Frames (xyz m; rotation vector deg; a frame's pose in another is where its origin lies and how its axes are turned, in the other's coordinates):
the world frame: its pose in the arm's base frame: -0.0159 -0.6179 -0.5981 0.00 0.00 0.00
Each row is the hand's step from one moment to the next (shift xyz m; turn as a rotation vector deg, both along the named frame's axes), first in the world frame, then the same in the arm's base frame.
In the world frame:
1: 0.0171 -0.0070 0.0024 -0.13 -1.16 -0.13
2: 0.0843 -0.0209 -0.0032 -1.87 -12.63 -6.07
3: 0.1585 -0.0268 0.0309 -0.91 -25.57 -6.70
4: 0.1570 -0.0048 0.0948 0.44 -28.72 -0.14
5: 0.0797 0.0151 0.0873 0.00 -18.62 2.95
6: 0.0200 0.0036 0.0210 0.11 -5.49 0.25
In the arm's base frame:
1: 0.0171 -0.0070 0.0024 -0.13 -1.16 -0.13
2: 0.0843 -0.0209 -0.0032 -1.87 -12.63 -6.07
3: 0.1585 -0.0268 0.0309 -0.91 -25.57 -6.70
4: 0.1570 -0.0048 0.0948 0.44 -28.72 -0.14
5: 0.0797 0.0151 0.0873 0.00 -18.62 2.95
6: 0.0200 0.0036 0.0210 0.11 -5.49 0.25

